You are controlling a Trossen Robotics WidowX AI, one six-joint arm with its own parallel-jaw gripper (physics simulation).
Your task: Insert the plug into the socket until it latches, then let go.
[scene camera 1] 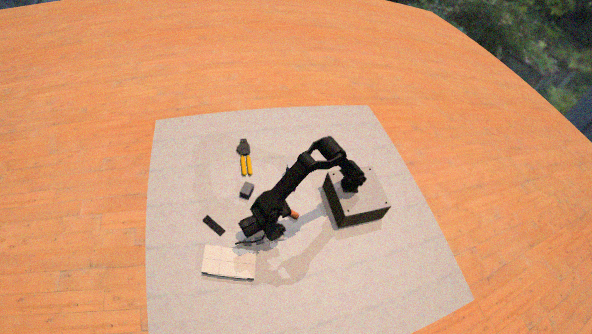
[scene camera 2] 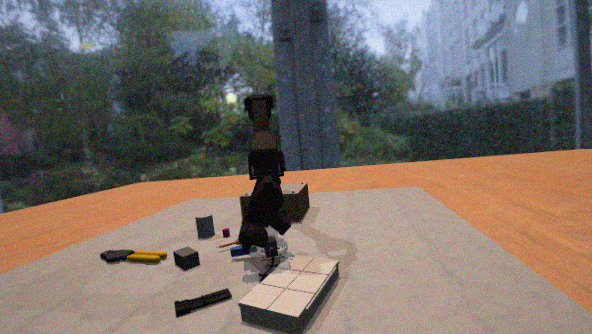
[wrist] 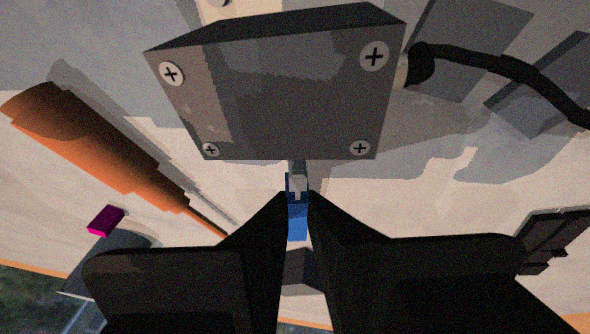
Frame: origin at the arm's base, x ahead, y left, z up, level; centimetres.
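Seen in the pictures: gripper, fingertip midpoint: (scene camera 2: 244, 250) (wrist: 296, 197); arm's base, origin of the base link: (scene camera 1: 349, 186).
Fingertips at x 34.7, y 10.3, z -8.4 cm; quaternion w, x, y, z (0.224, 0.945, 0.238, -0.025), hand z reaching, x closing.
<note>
Pixels of each thing's top centre, then the offset from my fingertips to it. "spot": a spot on its surface instead.
- socket, middle of its top: (wrist: 290, 113) (scene camera 2: 269, 238) dz +2.4, dx -2.9, dy +6.0 cm
- black cable, surface spot: (wrist: 500, 62) spot: dz -1.4, dx +3.1, dy +9.2 cm
- blue plug, middle of its top: (wrist: 294, 219) (scene camera 2: 243, 246) dz +1.3, dx +0.1, dy -0.1 cm
- orange-handled screwdriver, middle of its top: (wrist: 147, 206) (scene camera 1: 282, 205) dz +0.7, dx -7.9, dy -5.7 cm
- magenta piece, middle of its top: (wrist: 96, 232) (scene camera 2: 225, 229) dz +0.5, dx -13.4, dy -15.6 cm
- grey cylinder, middle of its top: (wrist: 86, 298) (scene camera 2: 203, 215) dz +5.0, dx -13.1, dy -23.7 cm
- Pliers, surface spot: (scene camera 2: 145, 256) (scene camera 1: 242, 166) spot: dz -0.1, dx +8.7, dy -26.0 cm
- dark block, middle of its top: (wrist: 292, 291) (scene camera 2: 185, 251) (scene camera 1: 246, 188) dz +1.5, dx +6.5, dy -13.5 cm
- black bar, middle of its top: (wrist: 543, 261) (scene camera 2: 202, 296) (scene camera 1: 213, 224) dz -0.5, dx +19.5, dy +3.0 cm
- tiled box, middle of its top: (scene camera 2: 294, 278) (scene camera 1: 228, 261) dz +1.5, dx +13.0, dy +18.9 cm
The socket (scene camera 2: 271, 247) (wrist: 300, 100) is a dark box with a screw in each corner of its top; a black cable (wrist: 500, 62) leaves its right side in the wrist view. My gripper (wrist: 296, 197) is shut on the blue plug (scene camera 2: 236, 251) (wrist: 297, 225), which has a pale clear latch tab at its front. The plug points at the socket, and its grey nose reaches the lower edge of the box in the wrist view. The socket's opening is hidden, so how deep the nose sits cannot be told. The arm covers the plug in scene camera 1.
An orange-handled screwdriver (scene camera 1: 294, 214) (wrist: 100, 145) lies beside the socket. A magenta piece (scene camera 2: 226, 232) (wrist: 106, 220) and a grey cylinder (scene camera 2: 204, 227) stand behind. Pliers (scene camera 1: 246, 165) (scene camera 2: 145, 256), a dark block (scene camera 1: 246, 190) (scene camera 2: 186, 258), a black bar (scene camera 1: 214, 225) (scene camera 2: 202, 302) and a tiled box (scene camera 1: 229, 262) (scene camera 2: 295, 285) lie around.
</note>
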